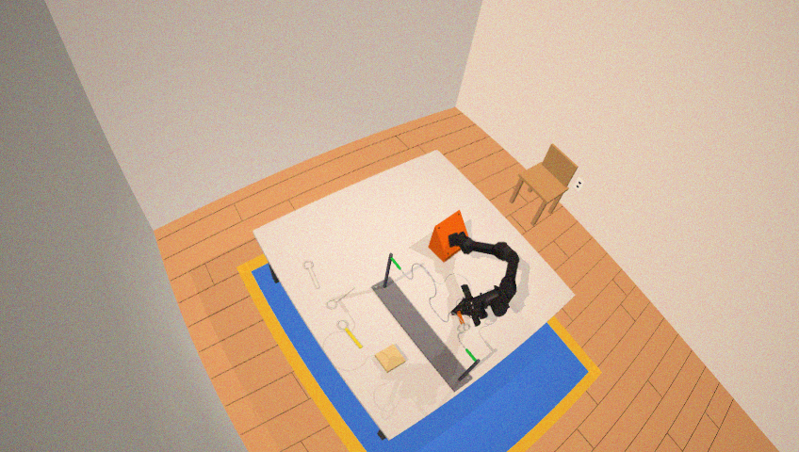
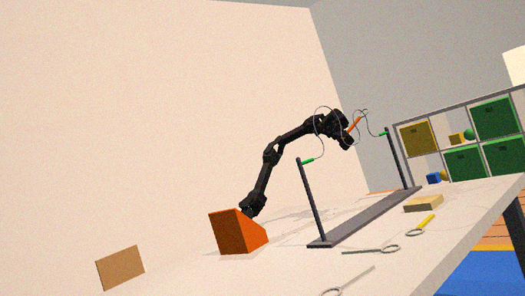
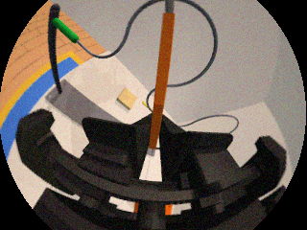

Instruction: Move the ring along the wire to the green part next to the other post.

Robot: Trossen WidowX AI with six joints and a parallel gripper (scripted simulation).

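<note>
Now: gripper tip 7 cm to the right of the ring with orange handle, 5 cm below it and 1 cm short of it. From my gripper tip the other things lie so: tan block (30 cm below, 23 cm ahead, 3 cm to the right); then yellow-handled ring (33 cm ahead, 31 cm below, 24 cm to the right).
</note>
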